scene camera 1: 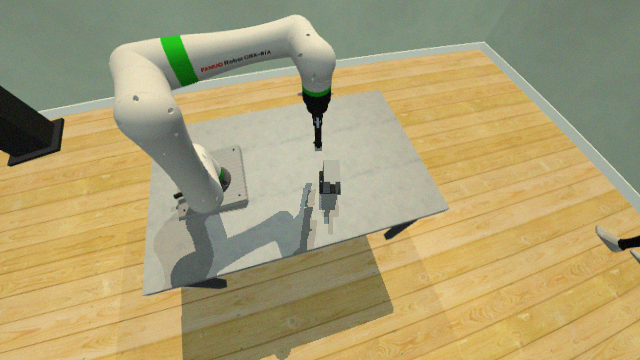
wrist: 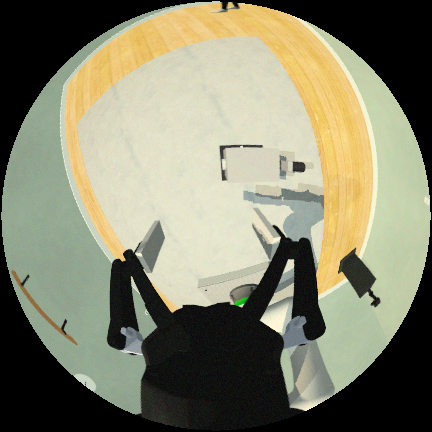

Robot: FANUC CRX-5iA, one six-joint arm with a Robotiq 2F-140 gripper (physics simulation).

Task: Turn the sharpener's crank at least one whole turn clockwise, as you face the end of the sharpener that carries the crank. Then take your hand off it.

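Places are measured from the arm's base along level axes (x left, y back, z up), in centimetres.
Where they show: gripper, between the fingertips: (wrist: 205, 223); arm's base, origin of its link: (wrist: 244, 291).
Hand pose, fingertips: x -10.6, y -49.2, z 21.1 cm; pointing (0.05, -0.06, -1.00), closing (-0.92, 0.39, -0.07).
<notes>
Each offset is from my fingertips to the top centre of the thing. "spot": to the spot under its first point. Level surfaces: height alone.
The sharpener {spot: dx -12.0, dy -1.6, dz -11.8 cm} (scene camera 1: 331, 171) (wrist: 252, 164), a light grey box with dark parts, stands on the table. Its crank end faces the near table edge in the scene view and points right in the wrist view, where the crank's black knob {dx -20.5, dy +2.2, dz -9.8 cm} (wrist: 299, 166) sticks out. In the scene view the crank is too small to make out its angle. My gripper (scene camera 1: 318, 148) (wrist: 205, 223) is open and empty, pointing down above the table, behind the sharpener in the scene view and apart from it. In the wrist view the sharpener lies beyond the fingertips, up and to the right.
The grey table {dz -24.6 cm} (scene camera 1: 385, 150) (wrist: 175, 125) carries the robot's base plate (scene camera 1: 239, 175) (wrist: 215, 282) left of the sharpener in the scene view. The arm's shadow falls beside the sharpener. A black post (scene camera 1: 30, 127) (wrist: 359, 272) stands off the table. A person's foot (scene camera 1: 607, 239) shows beyond the table.
</notes>
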